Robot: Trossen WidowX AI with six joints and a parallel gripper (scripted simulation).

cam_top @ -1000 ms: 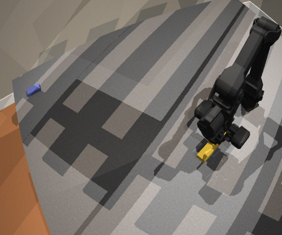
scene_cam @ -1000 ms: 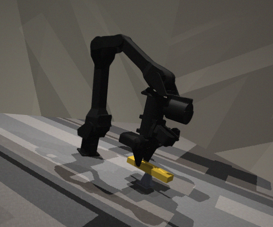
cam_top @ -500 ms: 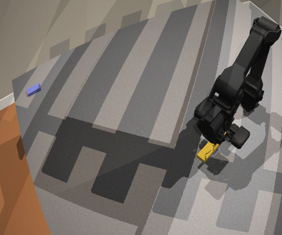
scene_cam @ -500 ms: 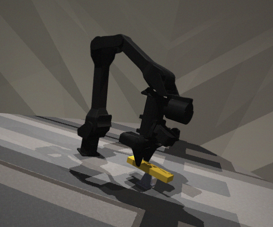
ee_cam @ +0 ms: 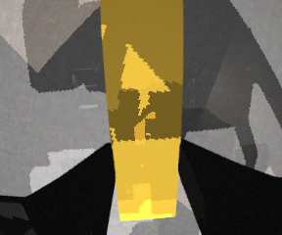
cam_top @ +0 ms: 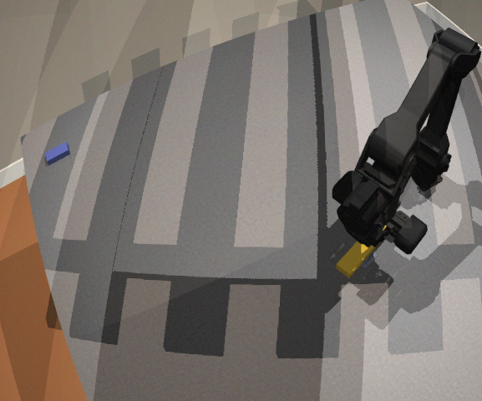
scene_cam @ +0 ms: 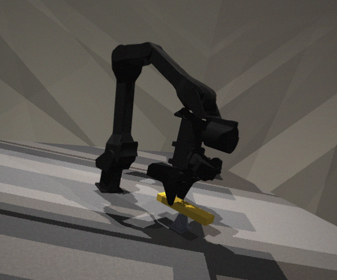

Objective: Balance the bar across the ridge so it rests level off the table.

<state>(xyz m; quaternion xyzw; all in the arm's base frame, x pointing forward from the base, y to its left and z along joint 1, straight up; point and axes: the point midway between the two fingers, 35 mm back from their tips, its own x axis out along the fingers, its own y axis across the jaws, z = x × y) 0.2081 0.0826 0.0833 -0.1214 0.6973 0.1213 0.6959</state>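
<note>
Now: the yellow bar 30 mm ahead of my gripper tip and 10 mm to the left of it. Round my gripper tip: blue block (580 mm to the right, 530 mm ahead, 40 mm below).
</note>
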